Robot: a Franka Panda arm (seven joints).
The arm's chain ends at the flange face. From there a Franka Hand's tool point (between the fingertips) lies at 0.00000 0.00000 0.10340 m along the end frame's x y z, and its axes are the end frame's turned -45 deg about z.
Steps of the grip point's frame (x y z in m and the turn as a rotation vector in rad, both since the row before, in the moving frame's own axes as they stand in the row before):
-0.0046 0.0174 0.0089 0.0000 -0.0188 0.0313
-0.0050 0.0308 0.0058 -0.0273 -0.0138 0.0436
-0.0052 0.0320 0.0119 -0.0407 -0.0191 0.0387
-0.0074 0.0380 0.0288 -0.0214 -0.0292 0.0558
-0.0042 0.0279 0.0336 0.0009 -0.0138 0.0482
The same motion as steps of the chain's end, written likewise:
0.0104 0.0142 0.0089 -0.0133 -0.0133 0.0313
0.0173 0.0223 0.0058 -0.0291 0.0095 0.0436
0.0175 0.0219 0.0120 -0.0423 0.0153 0.0387
0.0223 0.0284 0.0289 -0.0358 -0.0055 0.0558
0.0179 0.0218 0.0336 -0.0091 -0.0104 0.0482

